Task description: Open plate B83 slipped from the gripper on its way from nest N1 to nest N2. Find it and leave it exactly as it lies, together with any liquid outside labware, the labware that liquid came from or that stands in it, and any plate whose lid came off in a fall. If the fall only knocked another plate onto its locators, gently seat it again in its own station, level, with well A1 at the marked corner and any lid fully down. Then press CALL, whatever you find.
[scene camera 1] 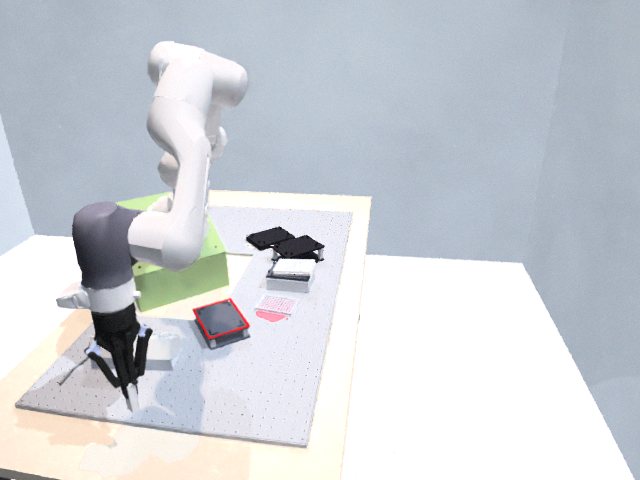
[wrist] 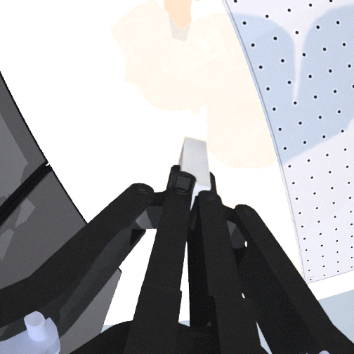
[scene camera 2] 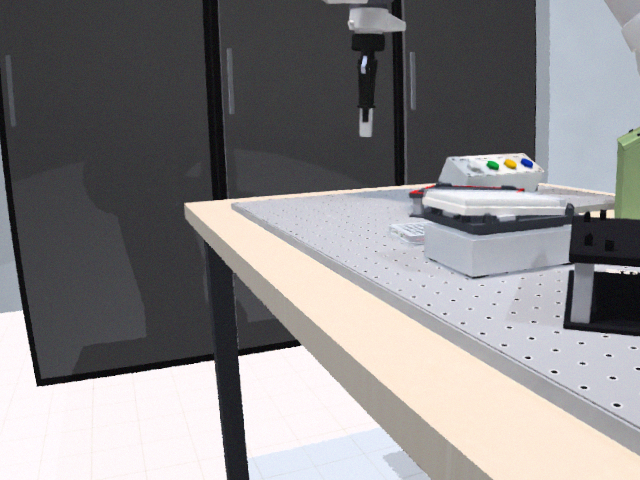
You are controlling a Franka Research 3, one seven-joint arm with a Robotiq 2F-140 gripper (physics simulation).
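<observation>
My gripper (scene camera 1: 133, 400) (scene camera 2: 365, 126) (wrist: 190, 155) is shut and empty, high above the near left part of the board. An open plate with pink wells (scene camera 1: 277, 304) (scene camera 2: 408, 232) lies on the board, with a pink puddle (scene camera 1: 271, 315) at its near edge. A white plate (scene camera 1: 293, 267) (scene camera 2: 496, 200) sits on a black frame on a grey block; it looks slightly tilted in the second scene view. The button box (scene camera 1: 162, 359) (scene camera 2: 465, 179) is partly behind the gripper in the first scene view. Its white, green, yellow and blue buttons show in the second. Labels are not readable.
A red-rimmed station (scene camera 1: 222, 318) stands between the button box and the open plate. Two black stations (scene camera 1: 269, 237) (scene camera 1: 298, 246) stand farther back. A green block (scene camera 1: 180, 284) (scene camera 2: 628, 175) stands by the arm's base. The perforated board (scene camera 1: 258, 387) (wrist: 320, 125) lies on a wooden table.
</observation>
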